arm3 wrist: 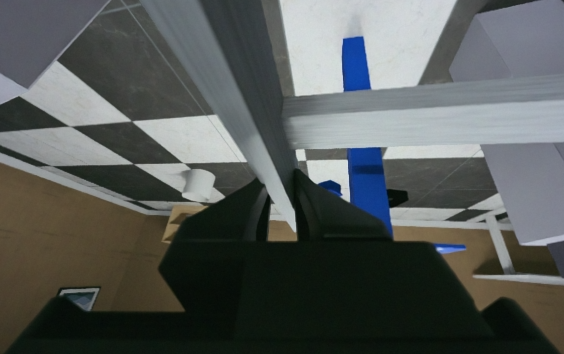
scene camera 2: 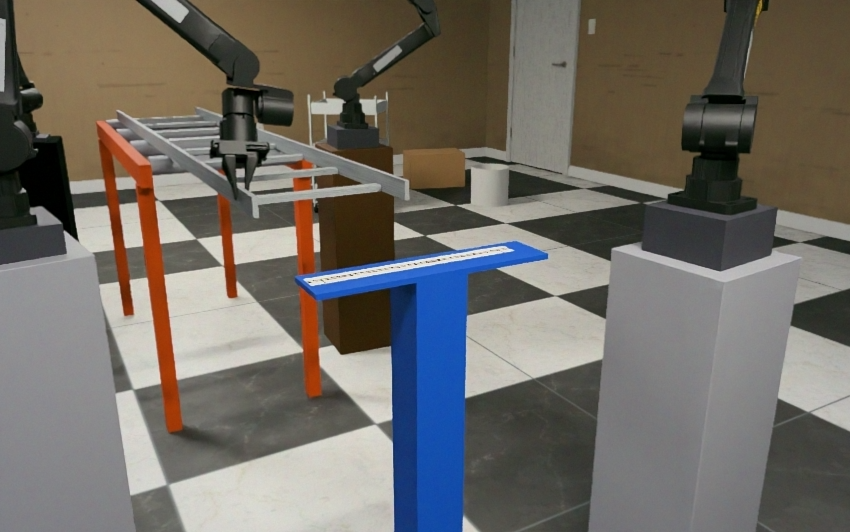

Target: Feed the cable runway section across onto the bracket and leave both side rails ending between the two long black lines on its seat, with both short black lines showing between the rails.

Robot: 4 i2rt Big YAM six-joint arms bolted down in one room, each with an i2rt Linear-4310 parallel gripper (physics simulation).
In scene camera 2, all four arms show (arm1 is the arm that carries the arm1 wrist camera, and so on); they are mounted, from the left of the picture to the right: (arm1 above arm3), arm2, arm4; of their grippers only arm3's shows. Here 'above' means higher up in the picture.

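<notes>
The grey cable runway section (arm3 wrist: pixel 425 122) (scene camera 2: pixel 188 162) lies on the orange stand (scene camera 2: pixel 125 152), its front end sticking out past the stand, apart from the bracket. Arm3's gripper (arm3 wrist: pixel 281 205) (scene camera 2: pixel 240 188) is shut on the near side rail, close to its front end. The blue bracket (arm3 wrist: pixel 367 195) (scene camera 2: pixel 432 376) stands in front, with a marked white strip (scene camera 2: pixel 407 267) along its seat; the long and short black lines cannot be made out. In the arm3 wrist view the gripper hides most of the seat. The grippers of arm1, arm2 and arm4 do not show.
Arm4 (scene camera 2: pixel 718 125) stands on a grey pedestal (scene camera 2: pixel 658 376) at the right. Arm2 (scene camera 2: pixel 352 106) stands on a brown pedestal (scene camera 2: pixel 357 250) behind the section's front end. A white cylinder (arm3 wrist: pixel 199 185) (scene camera 2: pixel 489 185) and a cardboard box (scene camera 2: pixel 433 168) stand farther back.
</notes>
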